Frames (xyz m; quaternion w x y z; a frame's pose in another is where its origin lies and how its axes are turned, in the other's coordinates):
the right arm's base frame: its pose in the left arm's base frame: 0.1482 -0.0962 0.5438 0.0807 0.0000 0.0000 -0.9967
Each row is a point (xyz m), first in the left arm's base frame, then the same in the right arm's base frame.
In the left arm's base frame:
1: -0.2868 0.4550 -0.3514
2: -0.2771 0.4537 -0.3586
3: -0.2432 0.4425 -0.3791
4: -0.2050 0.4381 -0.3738
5: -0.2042 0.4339 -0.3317
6: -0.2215 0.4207 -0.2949
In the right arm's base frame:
1: 0.3407 -0.6140 -0.8952
2: 0.3313 -0.6112 -0.9024
3: 0.2996 -0.5947 -0.9229
4: 0.2626 -0.5842 -0.9176
5: 0.2625 -0.5799 -0.8755
6: 0.2817 -0.5696 -0.8387

